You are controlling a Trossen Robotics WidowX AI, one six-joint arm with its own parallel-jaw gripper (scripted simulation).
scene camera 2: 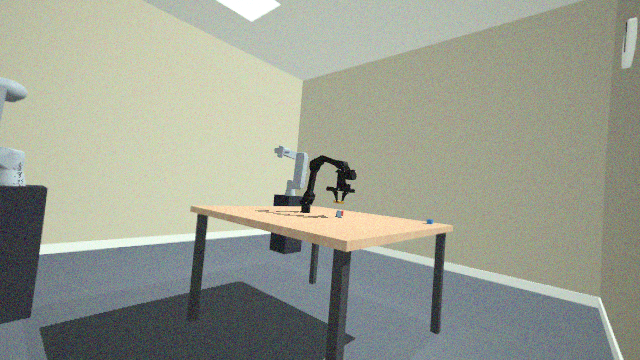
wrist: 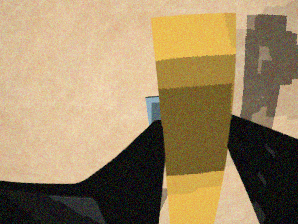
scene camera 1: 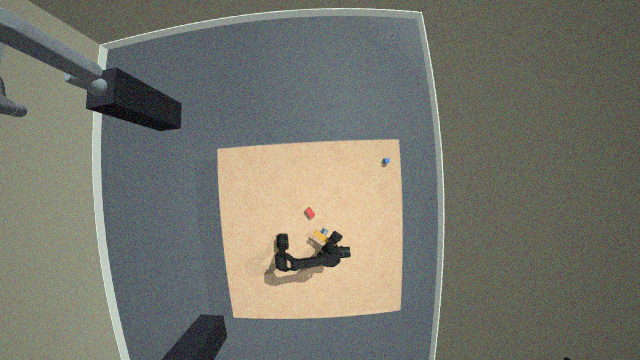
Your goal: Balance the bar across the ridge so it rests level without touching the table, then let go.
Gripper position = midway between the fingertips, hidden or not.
Note:
My gripper (wrist: 193, 125) carries a yellow bar (wrist: 195, 54).

